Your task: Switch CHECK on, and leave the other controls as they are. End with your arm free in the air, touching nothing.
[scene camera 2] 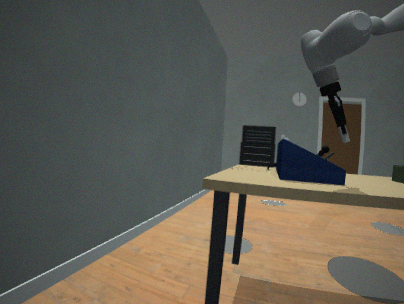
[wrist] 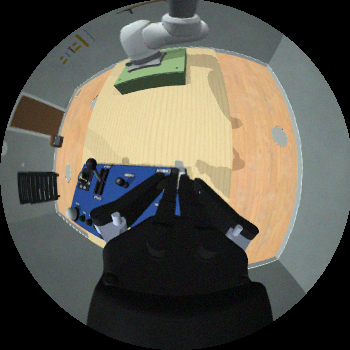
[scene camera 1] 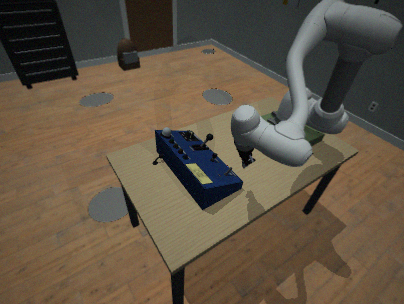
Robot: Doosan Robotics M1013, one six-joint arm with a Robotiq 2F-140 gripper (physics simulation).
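Where they show: gripper, fingertip midpoint: (scene camera 2: 346, 141) (wrist: 177, 166) (scene camera 1: 245, 166); arm's base, origin of the base link: (wrist: 147, 60).
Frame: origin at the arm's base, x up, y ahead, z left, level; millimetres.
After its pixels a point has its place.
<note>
The blue control panel (scene camera 1: 215, 195) @(y 748, x -5, z 260 mm) (scene camera 2: 305, 167) @(y 722, x -19, z 258 mm) (wrist: 112, 193) @(y 676, x 26, z 19 mm) stands on the table. The CHECK toggle (scene camera 1: 229, 171) @(y 616, x 38, z 187 mm) is a small metal lever near the panel's right end in scene camera 1. In the wrist view the CHECK label (wrist: 163, 171) @(y 582, x -11, z 183 mm) shows partly, while the toggle is hidden behind the fingers, so its setting cannot be read. My gripper (scene camera 1: 247, 162) @(y 567, x 93, z 239 mm) (scene camera 2: 345, 138) @(y 567, x 93, z 239 mm) (wrist: 177, 166) @(y 567, x 93, z 239 mm) is shut and empty, its fingertips together. It is in the air above the low edge of the panel, beside the CHECK end, and appears apart from the toggle.
A black ball-topped lever (scene camera 1: 209, 137) @(y 592, x 77, z -47 mm) (wrist: 91, 163) @(y 581, x 77, z -42 mm), a MODE knob (scene camera 1: 214, 157) @(y 634, x 42, z 74 mm) (wrist: 121, 182) @(y 627, x 50, z 75 mm), a white ball (scene camera 1: 166, 132) @(y 805, x 111, z -160 mm) (wrist: 72, 213) @(y 788, x 102, z -154 mm) and a yellow label (scene camera 1: 199, 173) @(y 783, x 74, z 158 mm) are on the panel. The arm's base stands on a green block (wrist: 155, 77) @(y 167, x -14, z 81 mm) on the table (scene camera 1: 150, 200) @(y 1018, x -77, z 84 mm).
</note>
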